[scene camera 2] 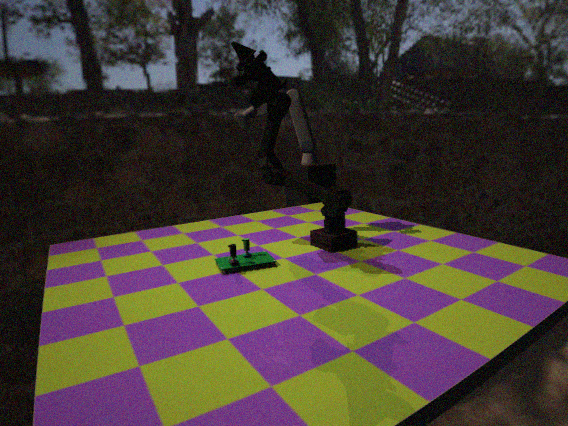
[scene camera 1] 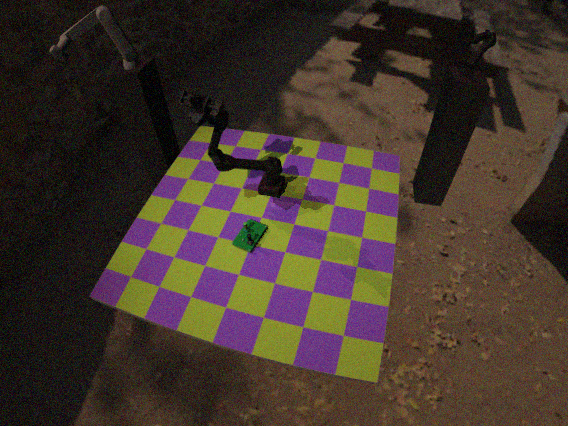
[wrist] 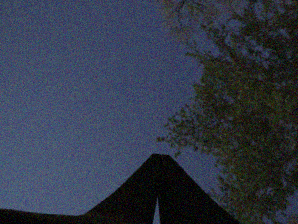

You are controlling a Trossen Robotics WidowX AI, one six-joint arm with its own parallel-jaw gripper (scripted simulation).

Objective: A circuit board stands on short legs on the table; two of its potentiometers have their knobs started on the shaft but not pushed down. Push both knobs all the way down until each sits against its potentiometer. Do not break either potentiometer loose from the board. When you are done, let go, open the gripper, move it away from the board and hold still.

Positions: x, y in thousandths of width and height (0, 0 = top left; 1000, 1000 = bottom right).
Labels:
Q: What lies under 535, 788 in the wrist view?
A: My gripper.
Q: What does my gripper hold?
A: Nothing.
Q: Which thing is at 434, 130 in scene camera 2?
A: My gripper.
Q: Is my gripper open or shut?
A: Shut.

